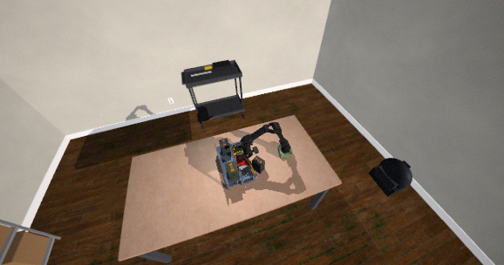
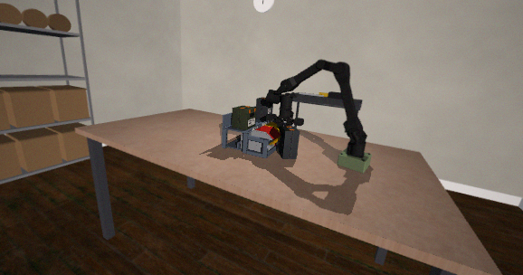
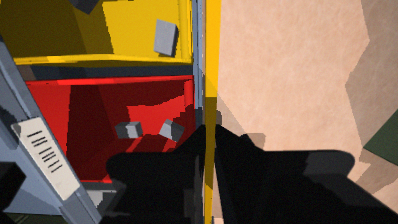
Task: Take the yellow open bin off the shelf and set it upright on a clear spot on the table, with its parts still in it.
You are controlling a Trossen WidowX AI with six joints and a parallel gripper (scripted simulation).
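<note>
Right now my hand is 90 mm short of the red bin, 10 mm to the right of it and 50 mm above it. The rest, counted from my hand: yellow bar (30 mm below); yellow open bin (100 mm ahead, 100 mm to the right, 50 mm below); black box (70 mm behind, 90 mm to the left, 30 mm below).
</note>
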